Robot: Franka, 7 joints.
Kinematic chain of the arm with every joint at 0, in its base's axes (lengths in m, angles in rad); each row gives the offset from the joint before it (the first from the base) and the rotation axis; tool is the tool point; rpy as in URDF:
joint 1: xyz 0 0 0.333 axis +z
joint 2: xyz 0 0 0 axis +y
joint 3: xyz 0 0 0.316 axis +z
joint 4: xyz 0.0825 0 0 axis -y
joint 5: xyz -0.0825 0 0.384 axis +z
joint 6: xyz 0 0 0 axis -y
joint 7: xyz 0.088 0 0 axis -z
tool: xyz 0 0 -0.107 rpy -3.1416 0 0
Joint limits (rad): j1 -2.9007..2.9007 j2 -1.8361..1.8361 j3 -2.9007..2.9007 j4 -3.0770..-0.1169 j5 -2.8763..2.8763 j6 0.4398..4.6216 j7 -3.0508..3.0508
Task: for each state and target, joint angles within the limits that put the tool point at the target. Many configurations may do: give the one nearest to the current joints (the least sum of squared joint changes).
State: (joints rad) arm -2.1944 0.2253 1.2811 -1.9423 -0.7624 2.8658 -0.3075
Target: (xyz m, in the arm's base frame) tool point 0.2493 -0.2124 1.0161
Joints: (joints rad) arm -1.9978 -0.6454 0.5045 -1.4898 -0.6766 2.9622 -0.3075
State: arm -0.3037 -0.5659 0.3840 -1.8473 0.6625 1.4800 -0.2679
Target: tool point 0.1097 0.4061 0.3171
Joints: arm 0.2106 -0.0378 0.9352 -2.3728 0.7081 1.5971 -0.2679
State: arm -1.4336 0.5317 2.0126 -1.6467 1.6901 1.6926 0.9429
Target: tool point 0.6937 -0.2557 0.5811
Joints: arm -1.1755 1.1086 1.4577 -1.2641 1.7943 2.0025 0.9429
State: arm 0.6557 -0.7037 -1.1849 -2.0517 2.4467 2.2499 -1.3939
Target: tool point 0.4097 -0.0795 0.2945
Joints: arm 0.9284 -0.3845 -1.2012 -2.6595 2.4405 2.3640 -1.3939
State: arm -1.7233 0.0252 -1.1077 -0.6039 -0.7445 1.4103 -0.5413
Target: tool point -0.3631 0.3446 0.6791
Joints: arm -2.0478 -0.2750 -1.4823 -1.3608 -0.6408 0.9669 -0.5413
